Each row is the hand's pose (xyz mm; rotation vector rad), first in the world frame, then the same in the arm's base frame.
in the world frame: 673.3 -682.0 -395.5 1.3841 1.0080 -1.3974
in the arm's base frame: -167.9 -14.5 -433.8 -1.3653 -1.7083 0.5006
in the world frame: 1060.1 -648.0 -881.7 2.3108 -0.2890 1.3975
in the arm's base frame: 146.7 522.1 -421.6 -1.7771 1.3362 0.2613
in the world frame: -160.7 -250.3 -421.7 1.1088 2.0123 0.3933
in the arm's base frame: -539.2 -364.9 354.8 -1.8593 -0.8142 -1.3316
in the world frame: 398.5 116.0 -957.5 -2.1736 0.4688 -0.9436
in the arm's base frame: 118.8 157.1 523.5 -0.4749 1.3893 0.3074
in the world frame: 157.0 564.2 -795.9 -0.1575 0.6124 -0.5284
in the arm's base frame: 218.4 -202.1 906.1 1.6950 1.6026 -0.0801
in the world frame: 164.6 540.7 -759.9 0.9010 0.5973 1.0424
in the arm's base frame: 209.8 -224.9 869.9 2.9610 -0.3068 0.6369
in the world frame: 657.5 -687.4 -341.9 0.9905 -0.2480 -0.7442
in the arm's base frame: -182.9 -65.6 -451.6 2.3531 1.1507 -1.6908
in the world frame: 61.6 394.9 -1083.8 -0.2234 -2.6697 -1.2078
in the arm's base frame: 33.7 86.1 965.0 -0.6202 -0.2362 -2.4443
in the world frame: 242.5 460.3 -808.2 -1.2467 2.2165 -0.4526
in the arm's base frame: 218.4 -133.3 789.8 0.2211 1.9445 1.7936
